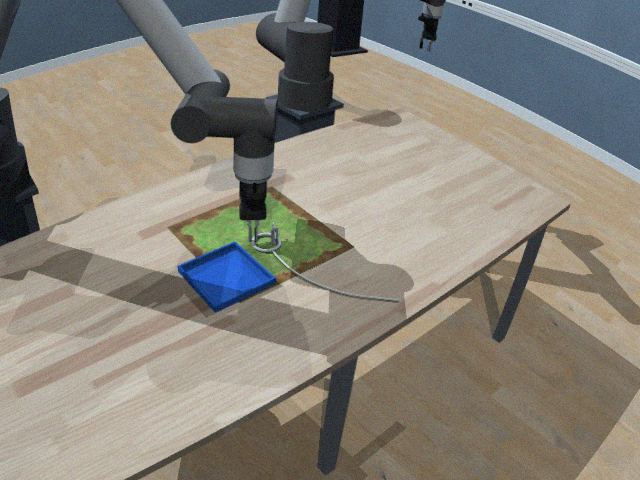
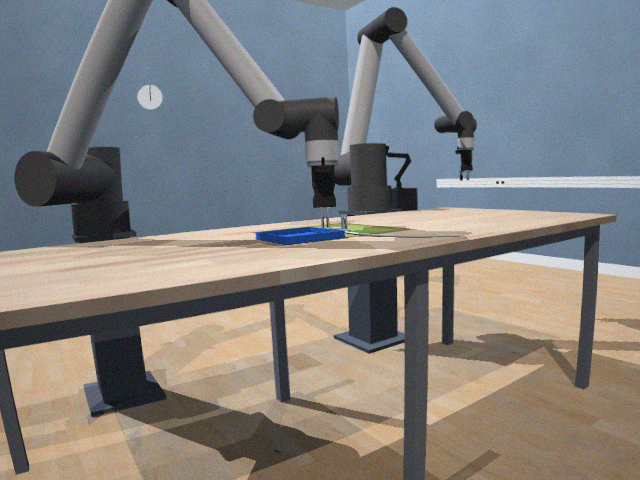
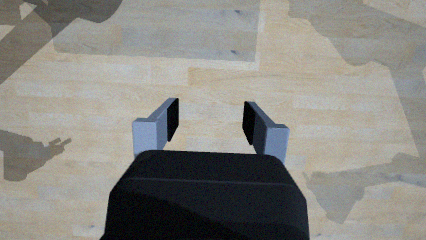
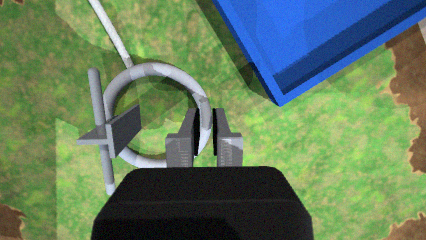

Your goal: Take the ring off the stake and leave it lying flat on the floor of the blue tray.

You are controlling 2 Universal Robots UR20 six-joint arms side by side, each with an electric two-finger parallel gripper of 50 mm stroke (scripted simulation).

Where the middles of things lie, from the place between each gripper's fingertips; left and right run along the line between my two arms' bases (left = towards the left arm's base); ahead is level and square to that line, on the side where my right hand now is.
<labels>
I see my right gripper (image 2: pixel 325 227) 2 cm short of the grey ring (image 4: pixel 132 73), 3 cm to the right of it and 3 cm above it. The rest, counted from my right hand: mat (image 1: pixel 306 242): 2 cm behind, 3 cm to the left, 5 cm below; then grey stake (image 4: pixel 113 135): 3 cm ahead, 5 cm to the left; then blue tray (image 1: pixel 222 274): 9 cm ahead, 14 cm to the right, 2 cm below.
</labels>
